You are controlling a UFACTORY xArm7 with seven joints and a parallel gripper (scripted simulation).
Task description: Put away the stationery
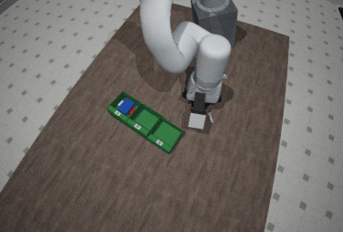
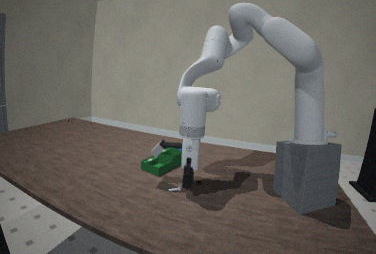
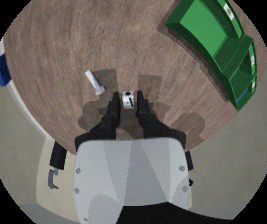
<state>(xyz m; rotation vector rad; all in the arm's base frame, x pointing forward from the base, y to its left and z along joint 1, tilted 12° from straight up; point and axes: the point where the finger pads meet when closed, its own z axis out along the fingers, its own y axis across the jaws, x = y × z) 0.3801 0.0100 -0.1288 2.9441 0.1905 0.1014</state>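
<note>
Right now the white-grey piece is 1 cm below my hand. Round my hand: metal bolt 4 cm to the left, 3 cm ahead, 2 cm below; green three-compartment bin 16 cm to the right, 11 cm ahead; black round thing 3 cm behind, 2 cm to the right, 2 cm below.
</note>
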